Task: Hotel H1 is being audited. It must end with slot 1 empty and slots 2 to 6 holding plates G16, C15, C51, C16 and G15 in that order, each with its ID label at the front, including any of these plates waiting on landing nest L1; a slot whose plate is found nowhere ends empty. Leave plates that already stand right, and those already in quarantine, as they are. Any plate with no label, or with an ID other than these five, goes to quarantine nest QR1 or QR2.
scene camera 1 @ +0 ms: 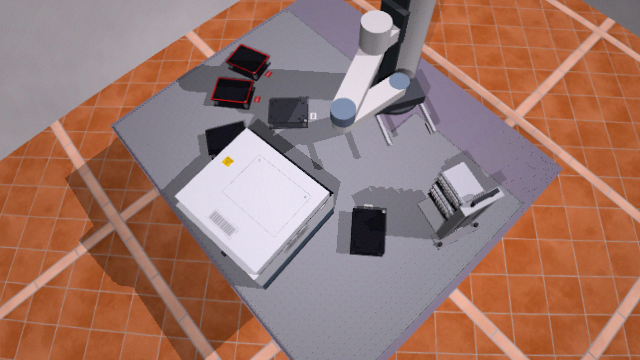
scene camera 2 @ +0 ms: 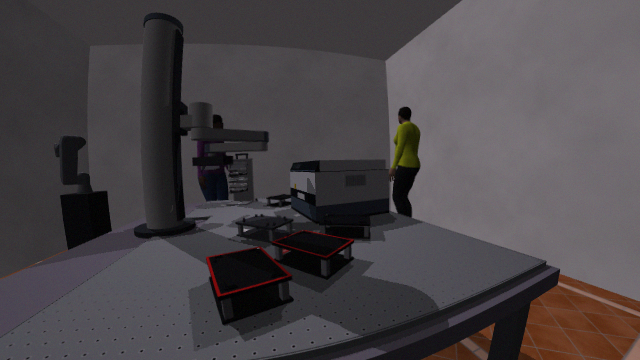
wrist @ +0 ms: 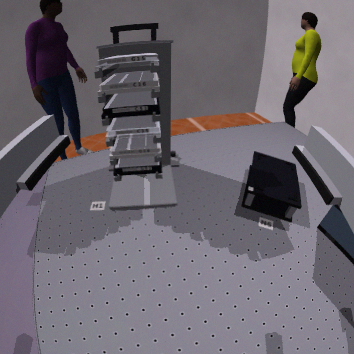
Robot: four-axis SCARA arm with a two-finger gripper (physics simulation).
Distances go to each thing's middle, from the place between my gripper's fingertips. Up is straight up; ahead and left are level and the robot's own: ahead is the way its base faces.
I see my gripper 540 mm short of the white instrument [scene camera 1: 261, 279], 210 mm to the left of it and 140 mm above it.
